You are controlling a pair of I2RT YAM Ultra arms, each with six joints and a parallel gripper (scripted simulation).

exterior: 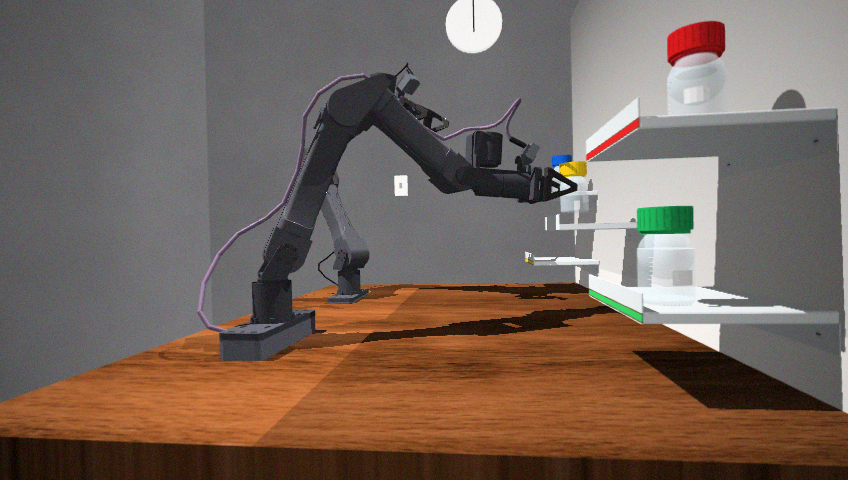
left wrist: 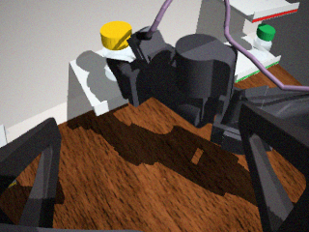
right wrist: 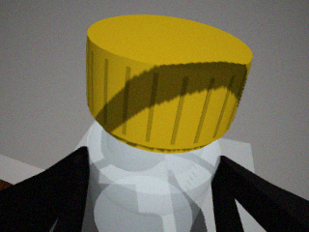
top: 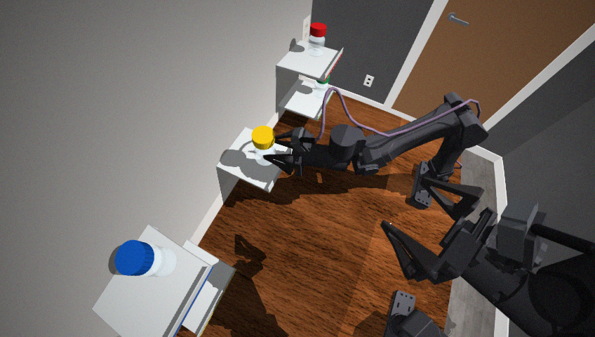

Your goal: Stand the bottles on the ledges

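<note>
Now: the yellow-capped bottle 290 mm ahead of my left hand, 190 mm below it and 110 mm to the right of it. The rest, counted from my left hand: red-capped bottle (550 mm to the right, 310 mm ahead, 120 mm below); blue-capped bottle (350 mm ahead, 230 mm to the left, 120 mm below); wall (430 mm ahead, 120 mm to the right).
</note>
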